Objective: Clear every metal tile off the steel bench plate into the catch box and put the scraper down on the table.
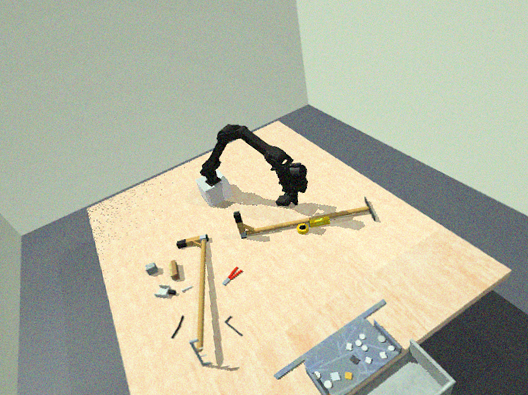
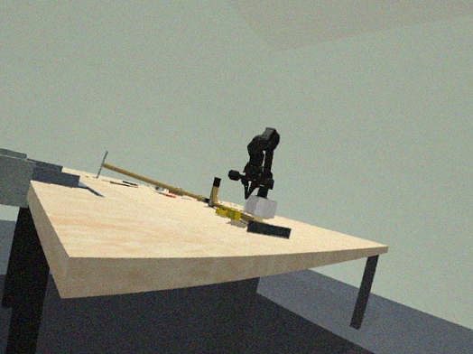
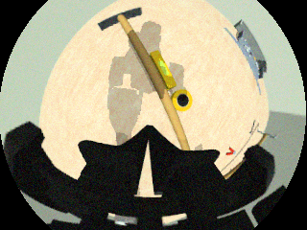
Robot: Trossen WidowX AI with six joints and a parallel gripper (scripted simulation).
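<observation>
Right now the long scraper is 50 mm ahead of my gripper tip, 20 mm below it and 10 mm to the right of it. From my gripper tip the other things lie so: yellow spirit level: 110 mm ahead, 50 mm below, 20 mm to the left; yellow tape roll: 70 mm below, 70 mm ahead, 50 mm to the right; long wooden-handled tool: 570 mm to the right, 40 mm below, 10 mm behind.
</observation>
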